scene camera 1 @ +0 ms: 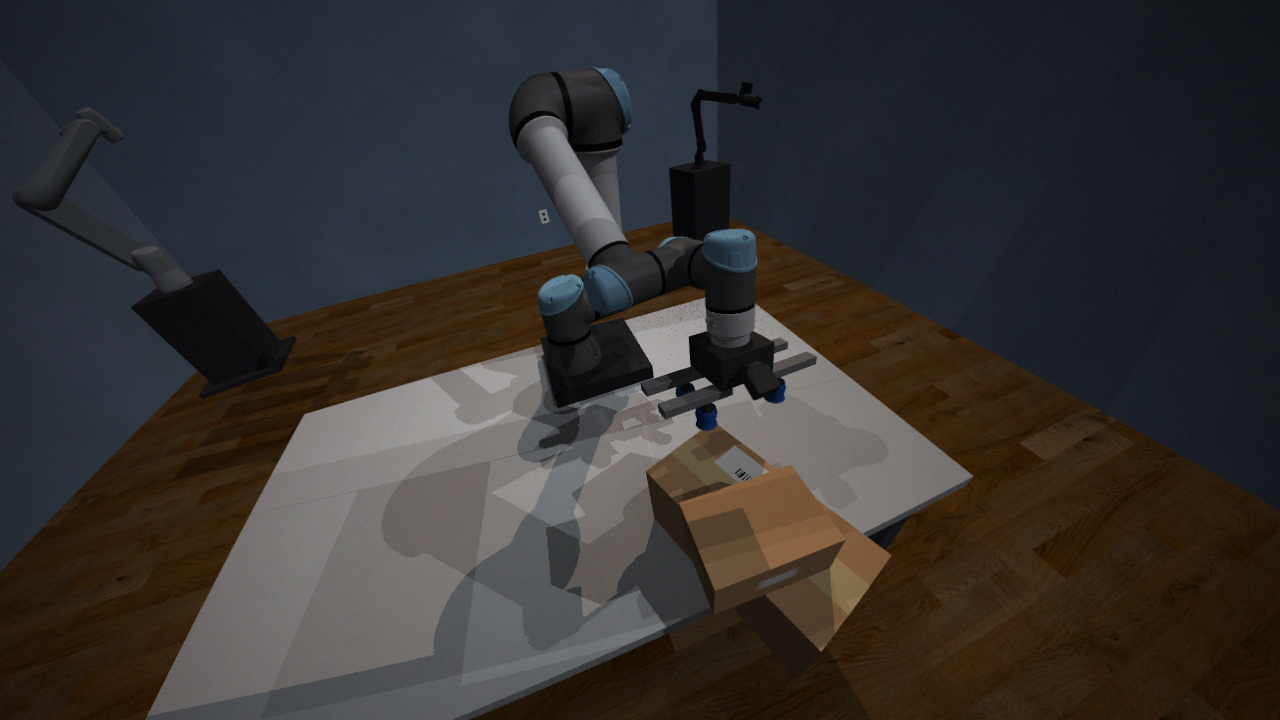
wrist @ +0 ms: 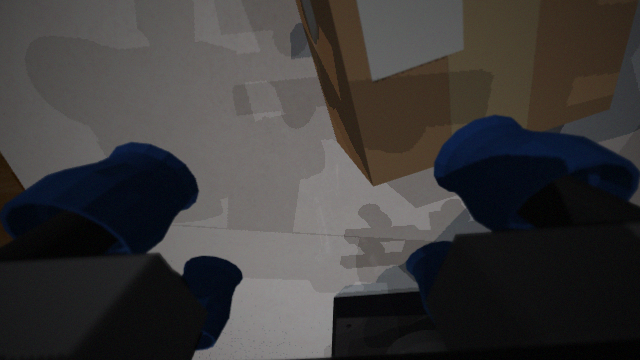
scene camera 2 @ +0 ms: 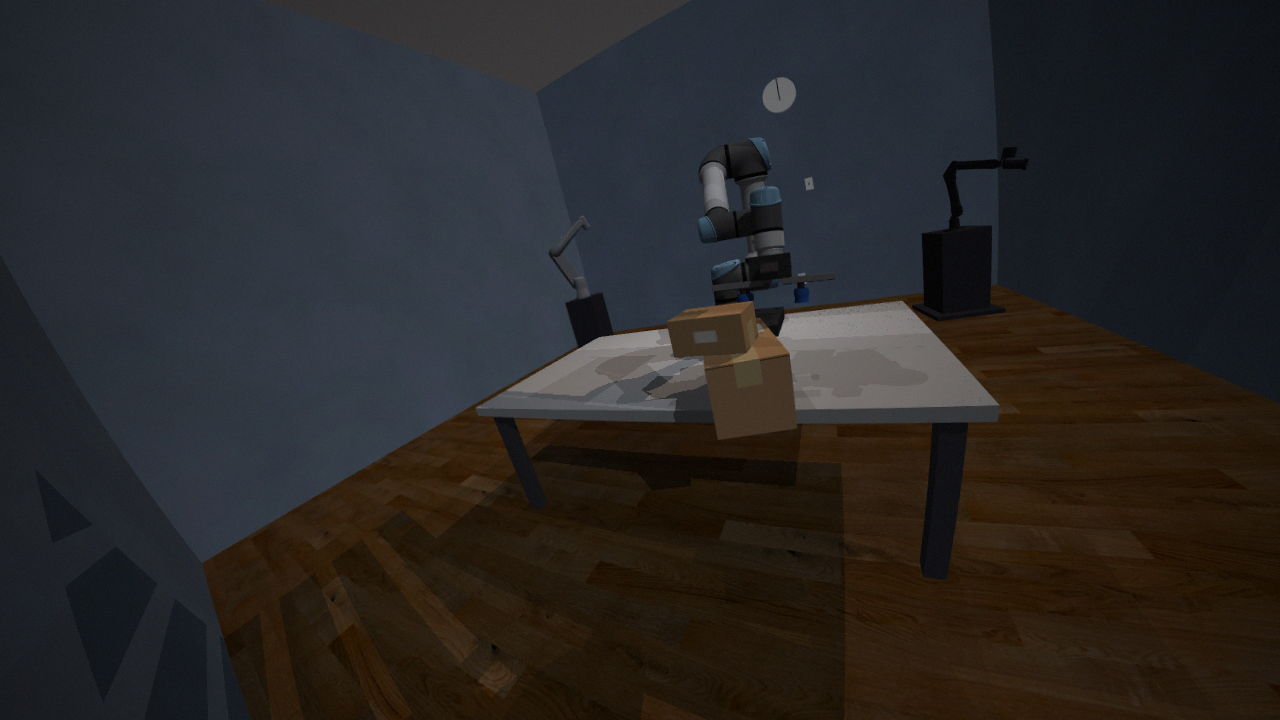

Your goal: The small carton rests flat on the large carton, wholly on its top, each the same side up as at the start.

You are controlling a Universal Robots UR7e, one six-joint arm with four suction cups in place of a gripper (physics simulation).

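Frame: origin at the arm's base, x ahead, y left, z up, level; millimetres.
Where they show: hand, tool point: [scene camera 1: 729, 399] [wrist: 319, 228] [scene camera 2: 773, 303]; arm's base, link origin: [scene camera 1: 575, 358] [wrist: 420, 351].
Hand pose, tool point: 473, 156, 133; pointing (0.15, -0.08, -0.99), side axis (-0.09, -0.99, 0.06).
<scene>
Each offset is from my tool point to the centre of the thing, as dx, dy, dz. Level surfaces: height alone.
The large brown carton {+169, -92, -108} [scene camera 1: 687, 467] [scene camera 2: 756, 402] [wrist: 400, 125] stands at the table's front edge and juts out past it. Its top carries a white label and a tape strip. The small brown carton {+211, -134, +10} [scene camera 1: 760, 519] [scene camera 2: 716, 333] lies on the large one's top, turned relative to it. It overhangs to the left in the second scene view, so part of its underside has no support. Whether it lies fully flat is hard to tell. My gripper [scene camera 1: 733, 400] [scene camera 2: 773, 296] [wrist: 320, 225] hangs behind the cartons, above the table. Its blue cups are free and touch neither carton.
The white table {dz -185} [scene camera 1: 358, 555] [scene camera 2: 590, 407] bears the arm's dark base [scene camera 1: 599, 371] at its back. Two other arms stand on dark pedestals [scene camera 1: 210, 326] [scene camera 1: 700, 198] on the floor beyond the table.
</scene>
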